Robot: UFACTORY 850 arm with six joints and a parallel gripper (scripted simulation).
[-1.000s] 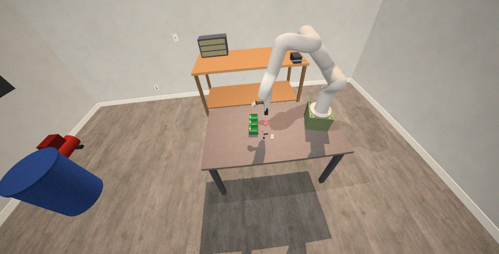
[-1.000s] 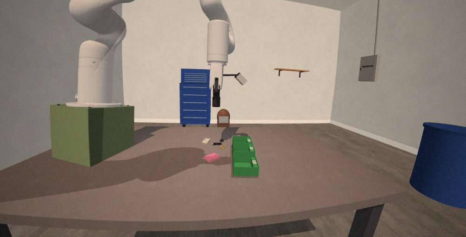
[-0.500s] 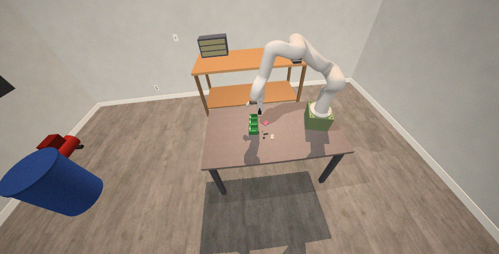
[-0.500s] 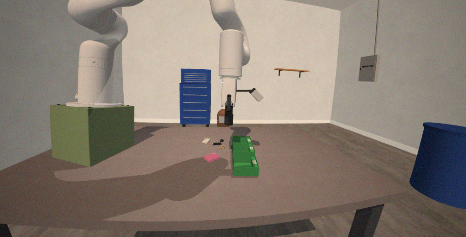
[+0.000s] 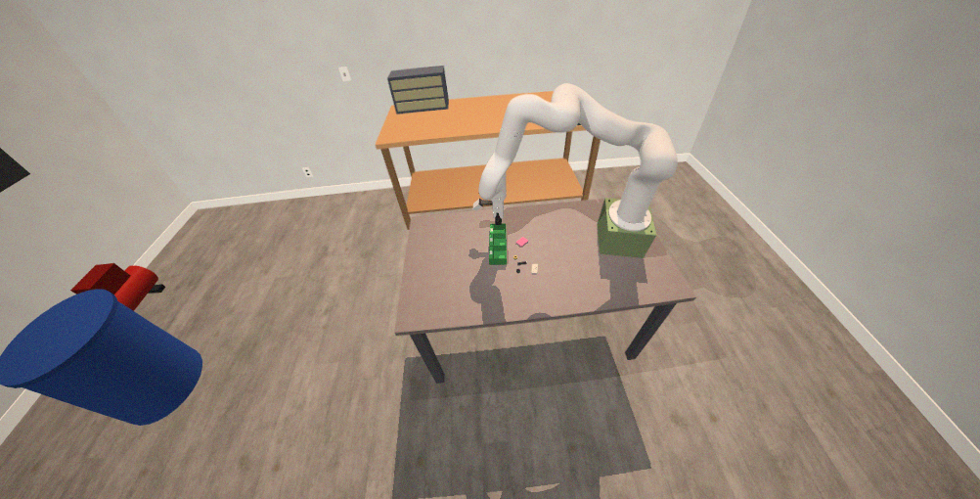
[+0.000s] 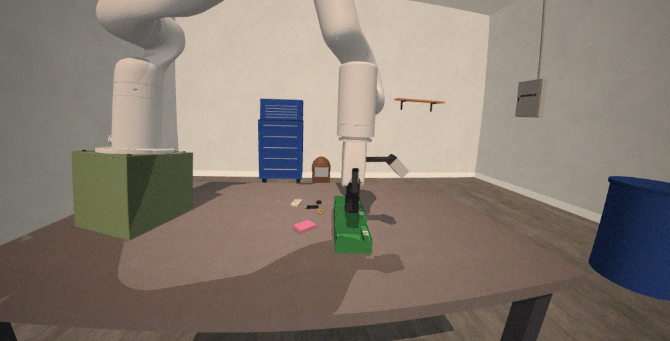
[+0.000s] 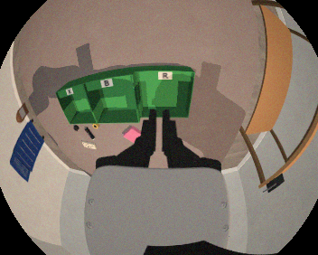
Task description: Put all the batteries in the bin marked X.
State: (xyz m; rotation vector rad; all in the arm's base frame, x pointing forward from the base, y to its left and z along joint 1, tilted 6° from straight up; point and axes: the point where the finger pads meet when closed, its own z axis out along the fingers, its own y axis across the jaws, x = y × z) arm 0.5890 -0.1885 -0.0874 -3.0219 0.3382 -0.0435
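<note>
Right now the green bin is 20 mm ahead of my hand, 70 mm to the left of it and 80 mm below it. The rest, counted from my hand: pink block: 100 mm behind, 80 mm to the left, 100 mm below; then yellow ring: 50 mm behind, 170 mm to the left, 100 mm below; then black cylinder: 70 mm behind, 220 mm to the left, 100 mm below.
</note>
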